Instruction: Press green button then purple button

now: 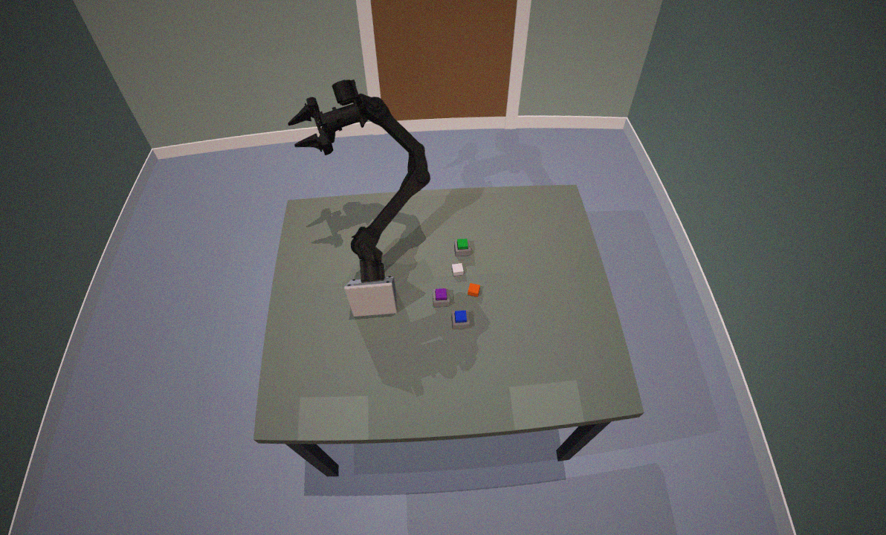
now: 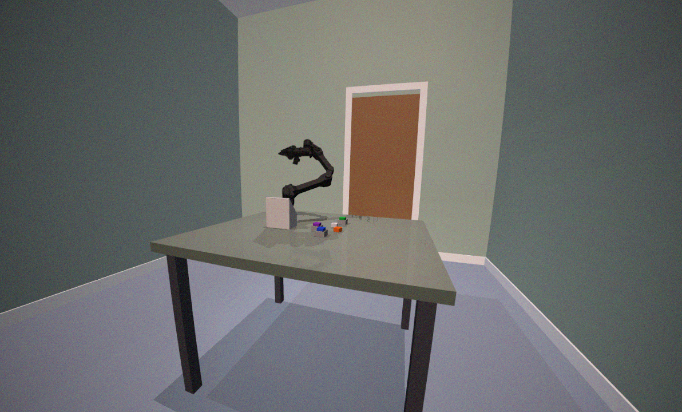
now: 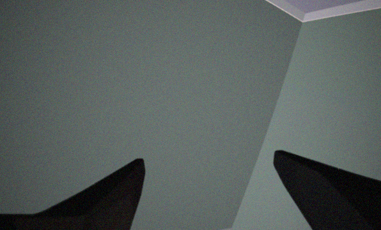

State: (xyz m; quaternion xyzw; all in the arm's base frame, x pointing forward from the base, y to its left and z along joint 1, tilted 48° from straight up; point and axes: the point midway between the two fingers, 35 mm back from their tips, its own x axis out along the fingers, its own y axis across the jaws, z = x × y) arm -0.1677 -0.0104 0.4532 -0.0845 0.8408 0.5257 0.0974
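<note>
Right now my gripper tip is 470 mm short of the green button, 190 mm to the left of it and 390 mm above it. Also, from my gripper tip: purple button (370 mm ahead, 370 mm to the right, 390 mm below); white block (440 mm ahead, 270 mm to the right, 410 mm below); orange block (470 mm ahead, 360 mm to the right, 410 mm below).
</note>
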